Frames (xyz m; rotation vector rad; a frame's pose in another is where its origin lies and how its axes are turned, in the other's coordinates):
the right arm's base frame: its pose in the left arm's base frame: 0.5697 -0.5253 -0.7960 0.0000 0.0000 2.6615
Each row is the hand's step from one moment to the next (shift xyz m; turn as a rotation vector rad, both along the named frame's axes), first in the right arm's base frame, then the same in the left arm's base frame.
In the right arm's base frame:
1: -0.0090 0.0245 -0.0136 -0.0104 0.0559 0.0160
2: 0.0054 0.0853 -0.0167 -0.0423 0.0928 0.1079
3: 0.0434 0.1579 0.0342 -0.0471 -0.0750 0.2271
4: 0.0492 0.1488 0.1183 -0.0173 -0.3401 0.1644
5: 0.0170 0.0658 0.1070 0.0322 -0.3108 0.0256
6: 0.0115 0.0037 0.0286 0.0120 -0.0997 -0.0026
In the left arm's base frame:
1: -0.0033 -0.0259 -0.0136 -0.0166 -0.0544 0.0160
2: -0.0442 -0.0732 -0.0167 -0.0053 -0.1018 0.1079
3: -0.1114 -0.1200 0.0342 0.0764 0.0448 0.2271
4: -0.1124 -0.1093 0.1183 0.1724 0.2937 0.1644
5: -0.0455 -0.0505 0.1070 0.1150 0.2905 0.0256
6: -0.0119 0.0020 0.0286 0.0354 0.0940 -0.0026

